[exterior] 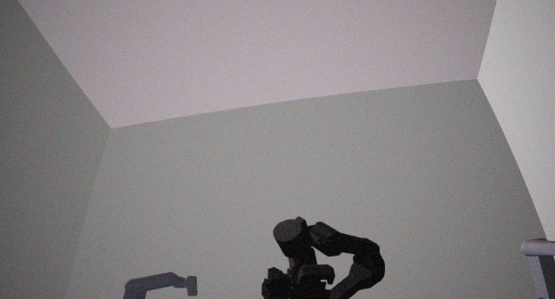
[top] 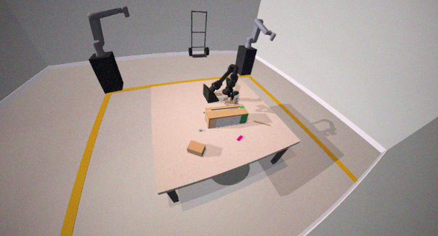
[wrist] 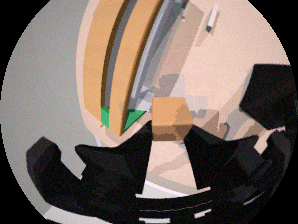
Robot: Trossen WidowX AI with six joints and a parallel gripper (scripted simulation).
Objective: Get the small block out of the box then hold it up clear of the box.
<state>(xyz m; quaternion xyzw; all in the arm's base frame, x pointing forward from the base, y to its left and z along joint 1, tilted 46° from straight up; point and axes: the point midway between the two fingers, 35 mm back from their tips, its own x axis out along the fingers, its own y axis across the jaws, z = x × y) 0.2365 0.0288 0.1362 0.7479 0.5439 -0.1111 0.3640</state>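
Now: gripper tip 10 mm to the left of the tan block and 10 mm below it. From my gripper tip the other things lie so: brown carton 340 mm ahead, 490 mm to the right, 110 mm below; then thin wooden stick 300 mm ahead, 230 mm to the left, 140 mm below; then magenta block 370 mm ahead, 100 mm to the right, 140 mm below.
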